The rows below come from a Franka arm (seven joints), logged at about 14 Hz.
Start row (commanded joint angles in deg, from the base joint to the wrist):
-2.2 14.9 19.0 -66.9 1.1 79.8 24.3
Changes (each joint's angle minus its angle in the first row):
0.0 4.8 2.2 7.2 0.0 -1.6 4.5
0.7 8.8 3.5 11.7 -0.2 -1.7 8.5
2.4 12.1 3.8 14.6 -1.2 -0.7 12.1
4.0 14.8 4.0 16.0 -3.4 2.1 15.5
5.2 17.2 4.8 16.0 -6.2 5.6 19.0
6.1 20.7 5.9 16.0 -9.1 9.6 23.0
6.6 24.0 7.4 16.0 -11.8 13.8 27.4
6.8 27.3 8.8 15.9 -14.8 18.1 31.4
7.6 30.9 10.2 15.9 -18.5 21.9 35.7
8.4 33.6 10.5 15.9 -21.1 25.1 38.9
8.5 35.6 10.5 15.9 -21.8 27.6 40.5
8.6 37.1 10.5 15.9 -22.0 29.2 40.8
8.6 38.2 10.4 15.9 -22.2 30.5 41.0
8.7 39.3 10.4 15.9 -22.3 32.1 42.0
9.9 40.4 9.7 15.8 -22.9 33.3 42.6
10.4 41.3 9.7 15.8 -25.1 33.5 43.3
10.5 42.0 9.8 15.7 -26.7 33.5 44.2
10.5 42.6 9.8 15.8 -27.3 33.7 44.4
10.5 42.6 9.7 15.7 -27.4 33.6 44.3
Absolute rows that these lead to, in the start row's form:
-2.2 19.7 21.2 -59.7 1.1 78.2 28.8
-1.5 23.7 22.5 -55.2 0.9 78.1 32.8
0.2 27.0 22.8 -52.3 -0.1 79.1 36.4
1.8 29.7 23.0 -50.9 -2.3 81.9 39.8
3.0 32.1 23.8 -50.9 -5.1 85.4 43.3
3.9 35.6 24.9 -50.9 -8.0 89.4 47.3
4.4 38.9 26.4 -50.9 -10.7 93.6 51.7
4.6 42.2 27.8 -51.0 -13.7 97.9 55.7
5.4 45.8 29.2 -51.0 -17.4 101.7 60.0
6.2 48.5 29.5 -51.0 -20.0 104.9 63.2
6.3 50.5 29.5 -51.0 -20.7 107.4 64.8
6.4 52.0 29.5 -51.0 -20.9 109.0 65.1
6.4 53.1 29.4 -51.0 -21.1 110.3 65.3
6.5 54.2 29.4 -51.0 -21.2 111.9 66.3
7.7 55.3 28.7 -51.1 -21.8 113.1 66.9
8.2 56.2 28.7 -51.1 -24.0 113.3 67.6
8.3 56.9 28.8 -51.2 -25.6 113.3 68.5
8.3 57.5 28.8 -51.1 -26.2 113.5 68.7
8.3 57.5 28.7 -51.2 -26.3 113.4 68.6

